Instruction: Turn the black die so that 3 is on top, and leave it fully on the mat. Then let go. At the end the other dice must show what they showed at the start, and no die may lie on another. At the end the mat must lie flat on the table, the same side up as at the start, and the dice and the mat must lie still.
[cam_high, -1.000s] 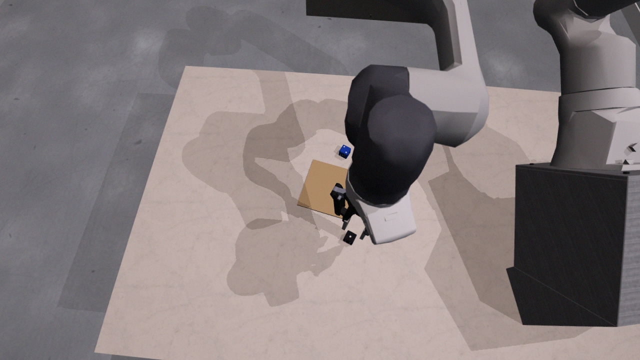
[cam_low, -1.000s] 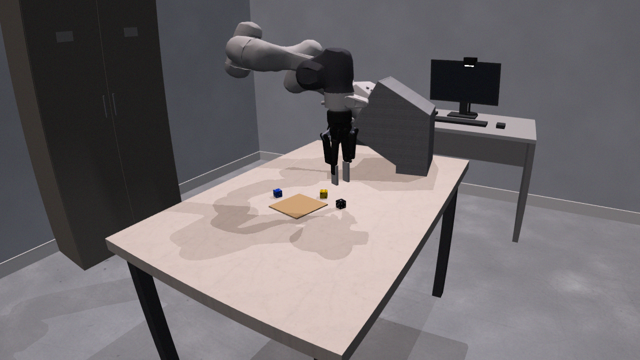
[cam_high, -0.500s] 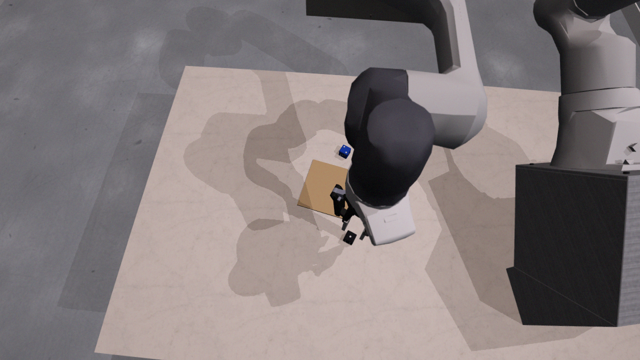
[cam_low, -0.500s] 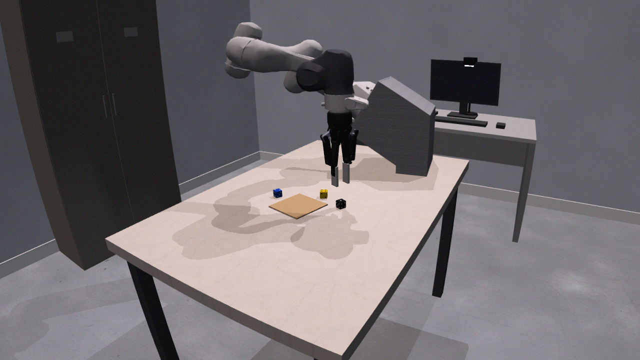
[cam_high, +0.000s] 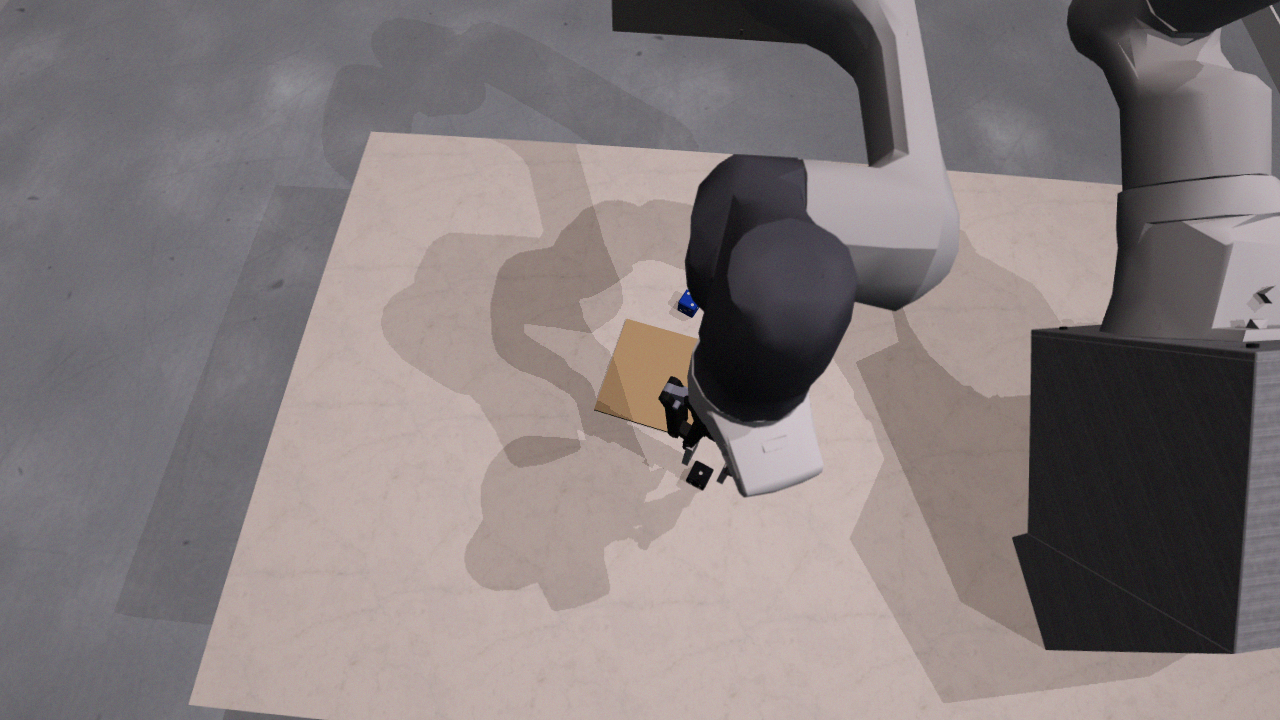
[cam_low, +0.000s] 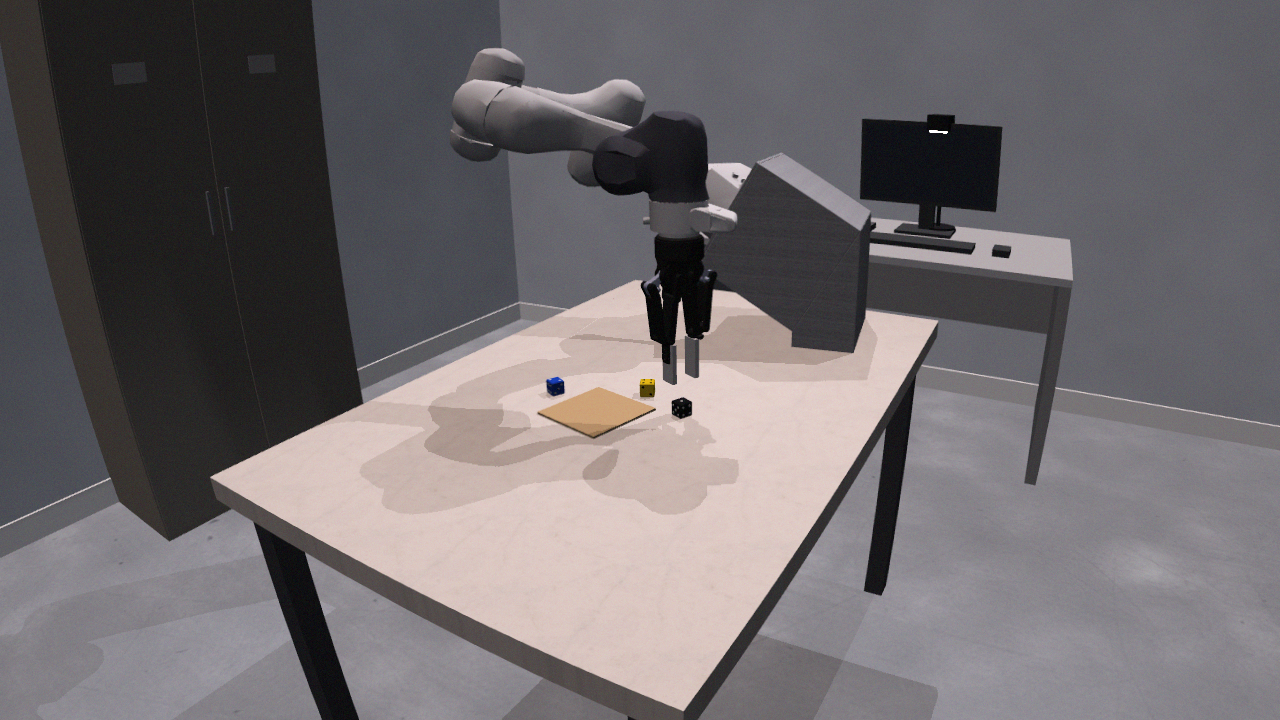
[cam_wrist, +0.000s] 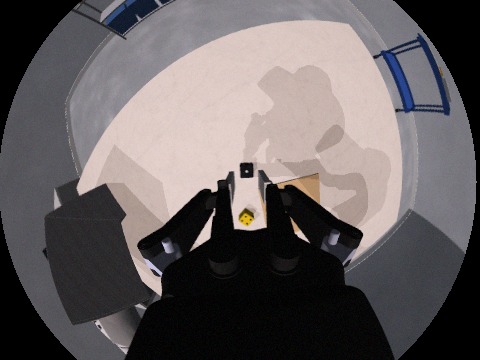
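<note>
My hand is 80 mm above the black die. The rest, counted from my hand: tan mat (130 mm to the right, 90 mm below, 60 mm ahead); then blue die (240 mm to the right, 80 mm below, 30 mm ahead); then yellow die (90 mm to the right, 80 mm below, 40 mm behind).
</note>
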